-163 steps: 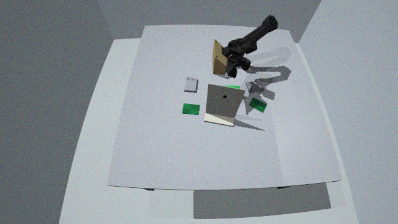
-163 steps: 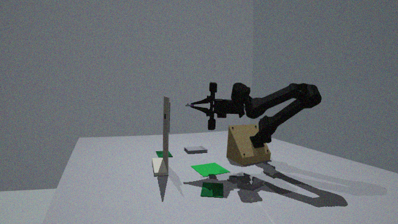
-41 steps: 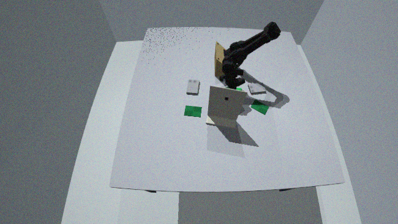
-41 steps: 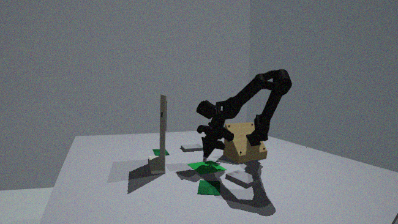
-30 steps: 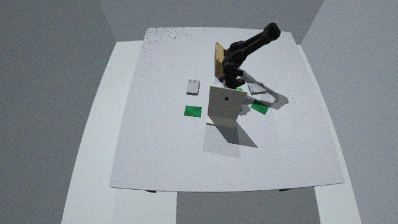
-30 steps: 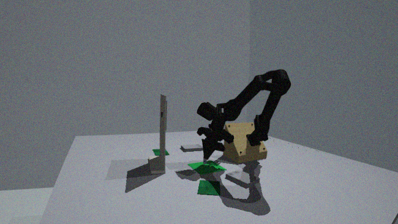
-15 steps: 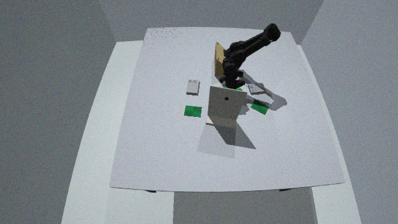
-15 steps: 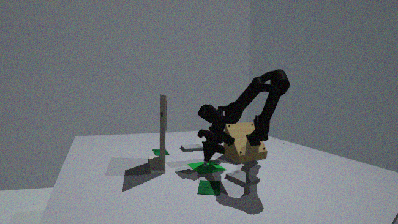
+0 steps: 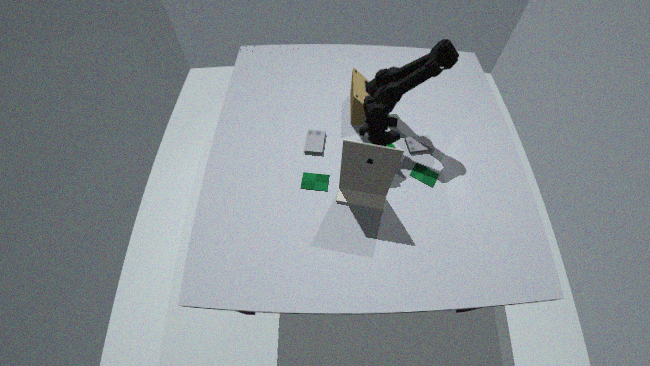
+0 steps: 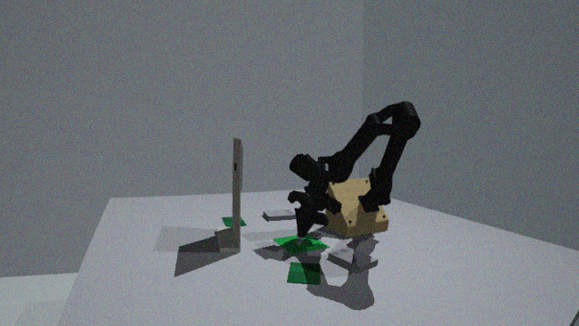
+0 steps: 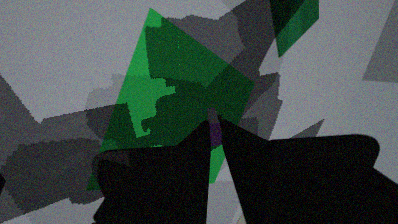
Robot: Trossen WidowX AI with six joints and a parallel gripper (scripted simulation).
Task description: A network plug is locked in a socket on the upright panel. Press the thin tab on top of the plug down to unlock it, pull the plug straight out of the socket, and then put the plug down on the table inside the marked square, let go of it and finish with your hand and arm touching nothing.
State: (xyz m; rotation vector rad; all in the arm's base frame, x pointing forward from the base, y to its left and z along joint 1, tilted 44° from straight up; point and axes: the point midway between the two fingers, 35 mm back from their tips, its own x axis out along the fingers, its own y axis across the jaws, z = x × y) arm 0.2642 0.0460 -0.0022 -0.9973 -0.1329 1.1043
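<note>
Now: the purple plug right at my gripper tip. Also, from my gripper tip: upright grey panel: 17 cm ahead, 8 cm to the right, 11 cm above; green marked square: 1 cm behind, 1 cm to the right, 2 cm below.
</note>
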